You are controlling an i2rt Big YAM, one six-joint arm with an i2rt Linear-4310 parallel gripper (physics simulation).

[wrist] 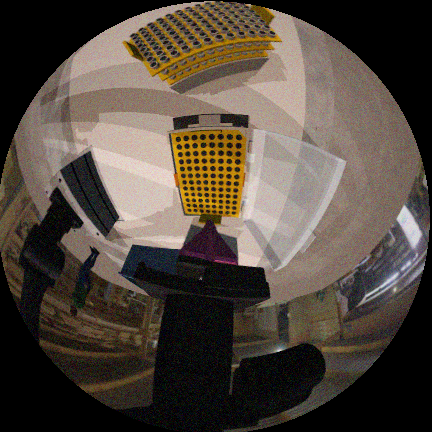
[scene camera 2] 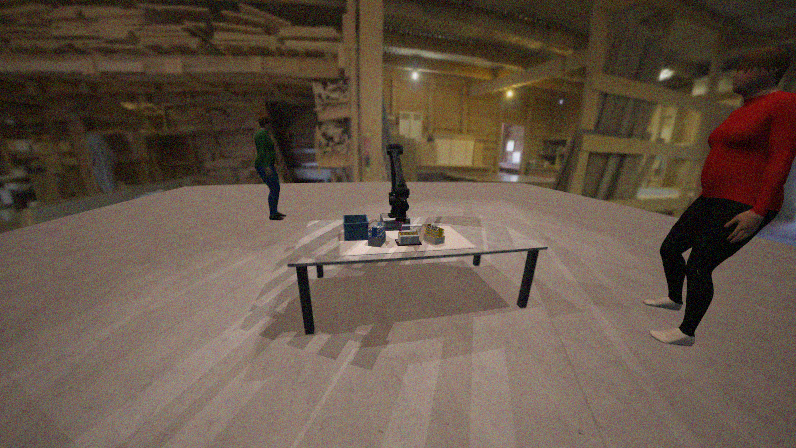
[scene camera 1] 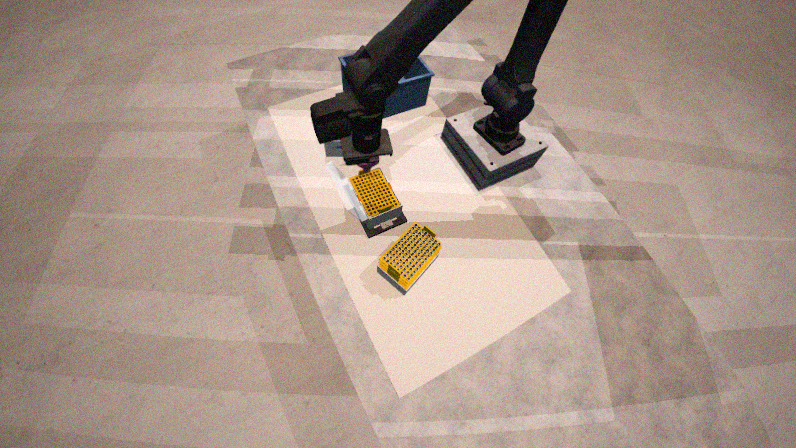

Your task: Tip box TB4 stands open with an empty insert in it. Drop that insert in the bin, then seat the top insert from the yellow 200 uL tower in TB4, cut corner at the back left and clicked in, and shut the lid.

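TB4 (scene camera 1: 384,217) (scene camera 2: 408,239) stands open in a black holder, its clear lid (scene camera 1: 343,186) (wrist: 300,187) folded out to the left in scene camera 1. The yellow empty insert (scene camera 1: 374,192) (wrist: 211,175) lies in it, its holes dark. The yellow tower (scene camera 1: 409,256) (scene camera 2: 434,233) (wrist: 205,42) of stacked inserts stands nearer that camera, at an angle. My gripper (scene camera 1: 367,168) (wrist: 208,222) is shut with nothing between its magenta fingers. Its tips are at the insert's tabbed end beside the bin-side edge; whether they touch the tab cannot be told.
The blue bin (scene camera 1: 411,99) (scene camera 2: 355,227) (wrist: 142,260) stands beyond TB4, partly behind the arm in scene camera 1. A grey and blue tip box tower (scene camera 2: 376,235) stands between bin and TB4. The arm's base block (scene camera 1: 506,161) (wrist: 90,192) is to one side.
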